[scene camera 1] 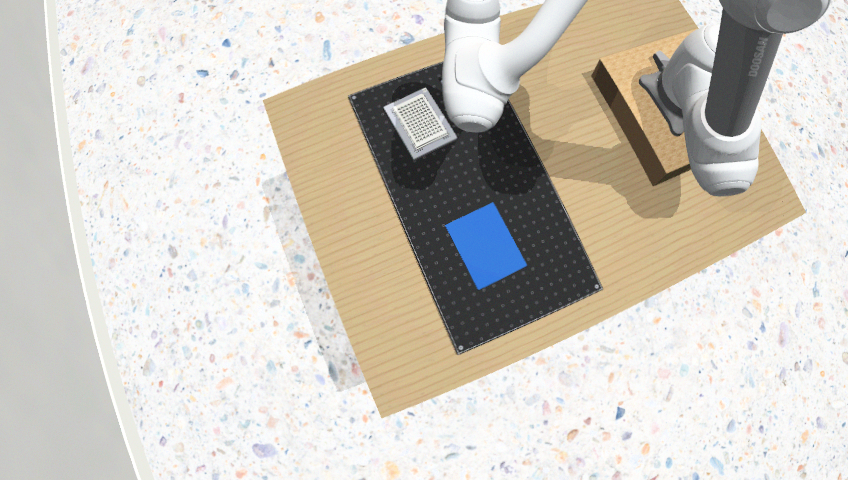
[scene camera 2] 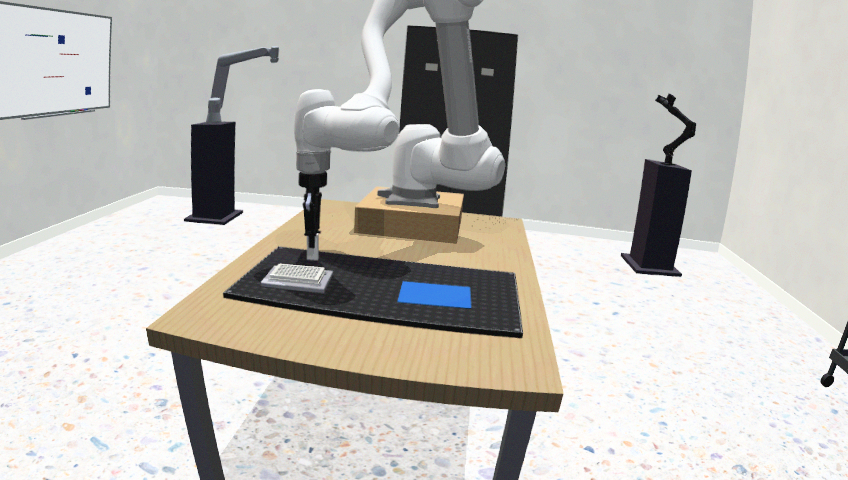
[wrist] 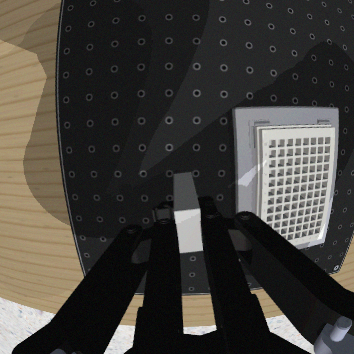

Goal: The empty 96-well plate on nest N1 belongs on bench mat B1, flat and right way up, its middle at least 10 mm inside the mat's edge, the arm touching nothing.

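Places are measured from the arm's base along level axes (x ahead, y left, z up), in millimetres.
Pixels of known places: gripper, fingertip midpoint: (scene camera 2: 312, 259) (wrist: 183, 188); arm's base at its link origin: (scene camera 1: 681, 96) (scene camera 2: 413, 200).
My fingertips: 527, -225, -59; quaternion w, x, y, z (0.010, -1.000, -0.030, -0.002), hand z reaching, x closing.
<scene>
For each thing: its top centre in the pictures, then the offset to it from my fingertips, as dx, dy, dz. Level surfaces: height alone.
- white 96-well plate at its top centre: (wrist: 299, 192) (scene camera 1: 419, 119) (scene camera 2: 297, 271) +112, -10, +5
- pale grey nest N1 at its top centre: (wrist: 294, 188) (scene camera 1: 419, 121) (scene camera 2: 297, 275) +112, -10, -6
- bench mat B1 at its surface level: dz -19
- black perforated board at its surface level: dz -21
- wooden table at its surface level: dz -34
The white 96-well plate (scene camera 1: 419, 118) (scene camera 2: 297, 273) (wrist: 299, 185) lies flat, wells up, on the pale grey nest N1 (scene camera 1: 449, 136) (scene camera 2: 294, 286) (wrist: 245, 150). The bench mat B1 (scene camera 1: 486, 245) (scene camera 2: 434, 294) is a flat blue rectangle with nothing on it; it does not show in the wrist view. My gripper (scene camera 2: 313, 249) (wrist: 183, 188) points down, shut, its pads together with nothing between them. It is beside the nest, on the robot-base side, low over the black board, apart from the plate in the wrist view. The exact height of the tips cannot be told. In scene camera 1 the arm hides the gripper.
The black perforated board (scene camera 1: 535, 285) (scene camera 2: 493, 312) (wrist: 100, 30) carries the nest and the mat on the wooden table (scene camera 1: 357, 333) (scene camera 2: 357, 356). The arm's base stands on a wooden block (scene camera 1: 666, 148) (scene camera 2: 410, 226) behind the board.
</scene>
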